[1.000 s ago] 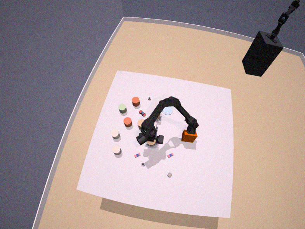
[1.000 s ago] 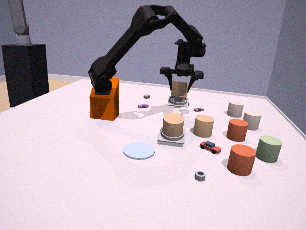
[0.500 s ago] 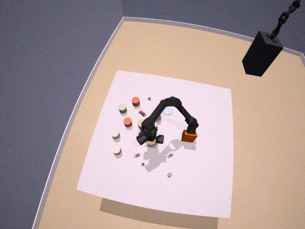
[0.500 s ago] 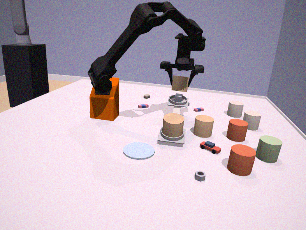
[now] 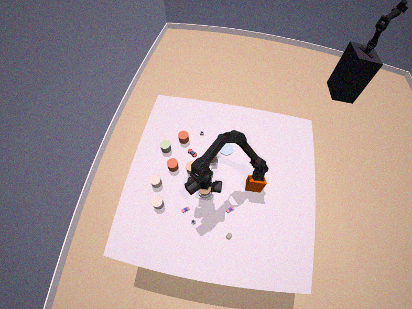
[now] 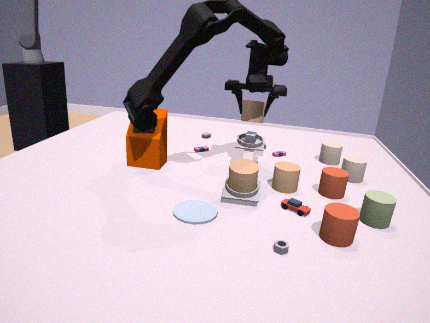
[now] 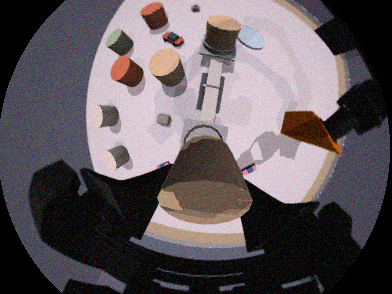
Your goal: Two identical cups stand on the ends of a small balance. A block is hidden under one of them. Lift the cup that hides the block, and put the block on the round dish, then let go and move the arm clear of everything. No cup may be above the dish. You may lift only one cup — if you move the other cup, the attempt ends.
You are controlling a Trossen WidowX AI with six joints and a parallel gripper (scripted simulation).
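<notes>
Right now my gripper tip is 1 cm to the left of the grey block and 7 cm above it. Also, from my gripper tip: pale blue round dish: 11 cm behind, 36 cm to the right, 15 cm below; toy car: 12 cm ahead, 30 cm to the right, 14 cm below; balance: 14 cm to the right, 12 cm below.
</notes>
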